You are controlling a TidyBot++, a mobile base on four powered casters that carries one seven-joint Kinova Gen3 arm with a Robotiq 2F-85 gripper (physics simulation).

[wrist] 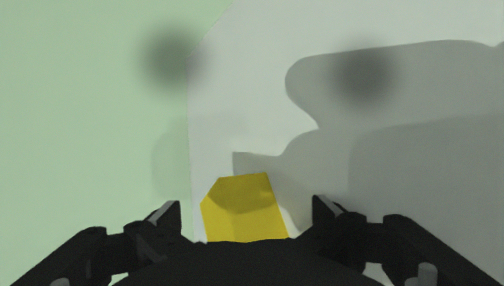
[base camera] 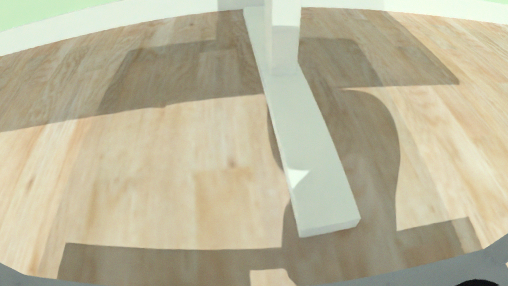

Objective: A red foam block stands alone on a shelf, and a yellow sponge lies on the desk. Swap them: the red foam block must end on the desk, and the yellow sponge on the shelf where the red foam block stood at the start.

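Places are measured from the arm's base along level axes (x ahead, y left, z up), in millimetres.
Pixels of known places: gripper, fingertip midpoint: [wrist: 246, 212].
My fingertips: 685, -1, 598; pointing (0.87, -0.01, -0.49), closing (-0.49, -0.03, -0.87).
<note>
Behind a point stands the place of what it marks, as x, y, z.
The yellow sponge [wrist: 245, 210] {711, 8, 584} lies on the pale desk top [wrist: 240, 90] {775, -95, 554} in the lower middle of the wrist view, close to the desk's left edge. Its near part is hidden behind the gripper's dark body. My gripper [wrist: 246, 212] {685, -1, 598} is open and empty, with one finger to the left of the sponge and one to the right in the view. How high the fingers are above the sponge is hard to tell. The red foam block and the shelf do not show in either view.
A pale green surface [wrist: 90, 150] {1000, -24, 704} lies beyond the desk's left edge. Shadows of the arm fall on the desk. In the base camera view, a white foot bar [base camera: 315, 145] with an upright post [base camera: 285, 45] {553, -74, -303} stands on the wooden floor [base camera: 165, 165] {371, 131, -396}.
</note>
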